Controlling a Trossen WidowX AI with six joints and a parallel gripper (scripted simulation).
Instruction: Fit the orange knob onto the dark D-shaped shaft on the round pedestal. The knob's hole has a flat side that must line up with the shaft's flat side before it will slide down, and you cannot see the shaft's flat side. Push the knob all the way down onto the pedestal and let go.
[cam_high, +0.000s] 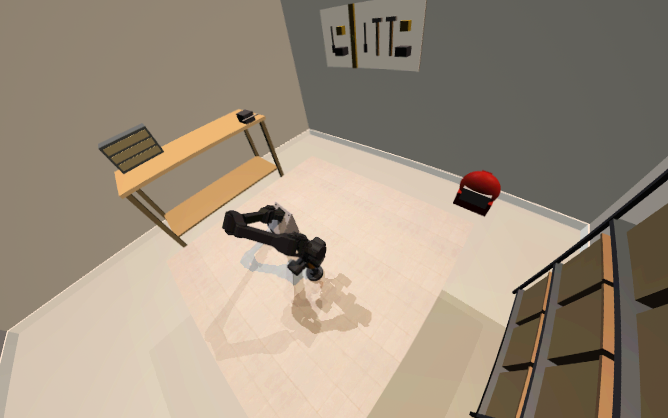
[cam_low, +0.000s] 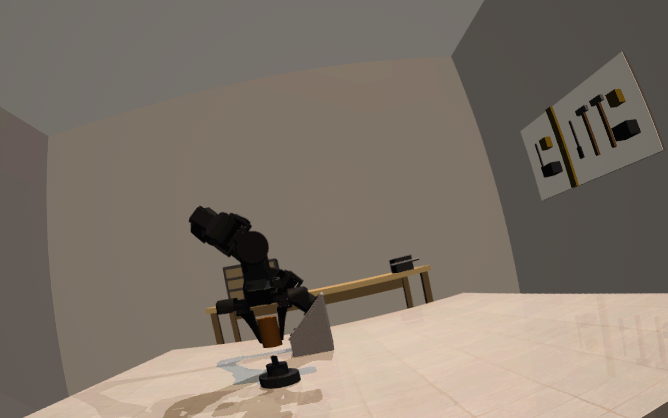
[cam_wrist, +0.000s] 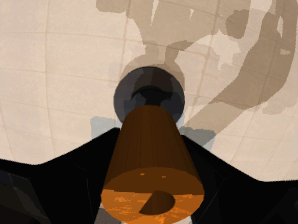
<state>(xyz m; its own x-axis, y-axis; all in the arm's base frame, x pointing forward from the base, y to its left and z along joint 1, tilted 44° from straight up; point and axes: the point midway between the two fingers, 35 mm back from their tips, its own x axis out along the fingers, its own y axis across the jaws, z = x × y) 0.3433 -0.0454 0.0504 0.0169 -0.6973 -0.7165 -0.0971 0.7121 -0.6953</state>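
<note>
The short shaft is 6 cm below my gripper tip. Round my gripper tip: orange knob (2 cm above).
</note>
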